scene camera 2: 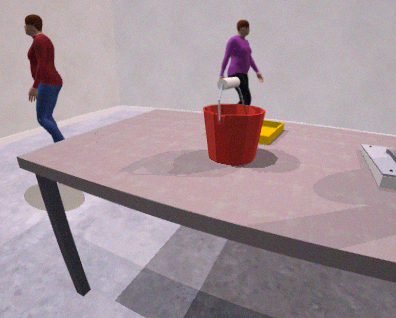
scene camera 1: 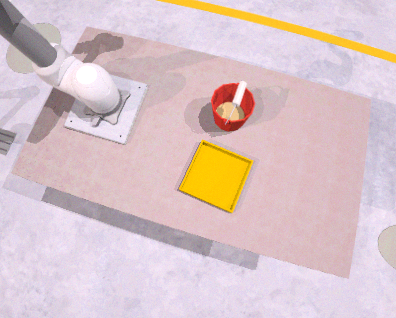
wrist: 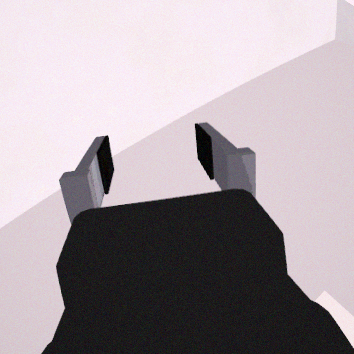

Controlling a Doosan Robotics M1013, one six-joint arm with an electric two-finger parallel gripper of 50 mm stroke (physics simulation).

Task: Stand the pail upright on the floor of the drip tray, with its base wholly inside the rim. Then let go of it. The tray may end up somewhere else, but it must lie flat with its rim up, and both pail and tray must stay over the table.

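Places are measured from the arm's base along level axes (x ahead, y left, z up), in metres.
Pixels of known places: gripper, fingertip midpoint: [wrist: 153, 146]; arm's base at its link origin: [scene camera 1: 107, 103].
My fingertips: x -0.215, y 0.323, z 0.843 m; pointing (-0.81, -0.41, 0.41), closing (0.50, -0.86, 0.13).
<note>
Ahead of a thing's pixels: the offset from my fingertips to its top centre. Level surfaces: height alone.
A red pail [scene camera 1: 219, 116] [scene camera 2: 232, 137] stands upright on the table, its white handle grip {dx +0.813, dy -0.173, dz -0.631 m} [scene camera 1: 240, 93] [scene camera 2: 229, 83] raised above the rim on a thin wire bail. A yellow square drip tray {dx +0.834, dy -0.474, dz -0.844 m} [scene camera 1: 215, 176] [scene camera 2: 271, 131] lies flat with its rim up, apart from the pail; in scene camera 2 the pail partly hides it. My gripper [wrist: 153, 146] is open and empty in the wrist view, with plain pale surfaces behind its fingers. The gripper does not show in the two scene views, where it is away from pail and tray.
The pinkish table {dz -0.878 m} [scene camera 1: 300, 200] [scene camera 2: 125, 135] carries the arm's white base plate [scene camera 1: 132, 117] [scene camera 2: 381, 165]. The arm [scene camera 1: 30, 42] reaches out past the table's corner at the upper left of scene camera 1. Two human figures [scene camera 2: 45, 65] [scene camera 2: 239, 55] stand beyond the table.
</note>
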